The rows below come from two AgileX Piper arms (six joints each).
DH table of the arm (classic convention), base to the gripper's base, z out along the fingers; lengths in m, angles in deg. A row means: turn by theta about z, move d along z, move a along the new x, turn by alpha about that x. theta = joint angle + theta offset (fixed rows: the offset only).
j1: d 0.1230, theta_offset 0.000, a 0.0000, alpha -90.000
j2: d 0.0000, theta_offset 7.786, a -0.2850, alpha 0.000
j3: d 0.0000, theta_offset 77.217, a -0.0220, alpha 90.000
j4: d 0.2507, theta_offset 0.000, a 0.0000, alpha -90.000
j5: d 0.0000, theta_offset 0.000, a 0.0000, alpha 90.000
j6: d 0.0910, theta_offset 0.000, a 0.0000, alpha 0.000
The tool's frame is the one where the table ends.
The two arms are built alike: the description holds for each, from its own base.
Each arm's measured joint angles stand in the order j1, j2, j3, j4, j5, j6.
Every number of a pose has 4 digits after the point.
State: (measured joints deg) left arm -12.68 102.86 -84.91 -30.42 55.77 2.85; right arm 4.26 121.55 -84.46 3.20 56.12 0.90
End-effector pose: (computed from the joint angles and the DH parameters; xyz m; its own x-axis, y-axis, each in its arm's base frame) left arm 0.3673 -0.1217 0.2802 -0.9496 -0.0340 -0.3116 0.1259 0.8690 -0.4785; right arm 0.4062 0.0345 0.1380 -0.9992 -0.0275 -0.0297 -0.0289 0.9984 0.0478
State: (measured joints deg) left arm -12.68 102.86 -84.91 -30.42 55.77 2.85; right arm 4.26 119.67 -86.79 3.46 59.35 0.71
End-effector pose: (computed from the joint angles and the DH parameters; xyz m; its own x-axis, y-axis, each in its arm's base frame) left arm 0.3673 -0.1217 0.2802 -0.9496 -0.0340 -0.3116 0.1259 0.8690 -0.4785; right arm 0.4082 0.0351 0.1607 -0.9984 -0.0311 -0.0468 -0.0336 0.9980 0.0539
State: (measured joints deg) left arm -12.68 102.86 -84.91 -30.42 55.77 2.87; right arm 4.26 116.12 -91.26 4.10 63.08 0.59
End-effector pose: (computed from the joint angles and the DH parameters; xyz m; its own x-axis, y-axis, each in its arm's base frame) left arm 0.3673 -0.1217 0.2802 -0.9496 -0.0337 -0.3118 0.1263 0.8690 -0.4784; right arm 0.4119 0.0365 0.2049 -0.9922 -0.0311 -0.1211 -0.0397 0.9969 0.0685
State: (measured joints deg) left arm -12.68 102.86 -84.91 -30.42 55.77 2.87; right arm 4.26 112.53 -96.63 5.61 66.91 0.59
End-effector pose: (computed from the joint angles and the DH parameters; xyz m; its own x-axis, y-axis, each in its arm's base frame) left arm 0.3673 -0.1217 0.2802 -0.9496 -0.0337 -0.3118 0.1263 0.8690 -0.4784; right arm 0.4117 0.0389 0.2547 -0.9778 -0.0241 -0.2083 -0.0454 0.9941 0.0981
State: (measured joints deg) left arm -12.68 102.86 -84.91 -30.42 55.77 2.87; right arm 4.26 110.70 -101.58 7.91 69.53 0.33
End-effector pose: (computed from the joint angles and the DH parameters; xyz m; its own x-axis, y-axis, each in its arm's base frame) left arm 0.3673 -0.1217 0.2802 -0.9496 -0.0337 -0.3118 0.1263 0.8690 -0.4784; right arm 0.4112 0.0424 0.2909 -0.9606 -0.0176 -0.2773 -0.0582 0.9886 0.1389
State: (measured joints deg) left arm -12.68 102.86 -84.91 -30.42 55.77 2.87; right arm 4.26 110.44 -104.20 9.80 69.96 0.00
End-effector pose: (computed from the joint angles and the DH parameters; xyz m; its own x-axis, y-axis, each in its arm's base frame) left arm 0.3673 -0.1217 0.2802 -0.9496 -0.0337 -0.3118 0.1263 0.8690 -0.4784; right arm 0.4130 0.0454 0.3058 -0.9483 -0.0121 -0.3172 -0.0695 0.9830 0.1702
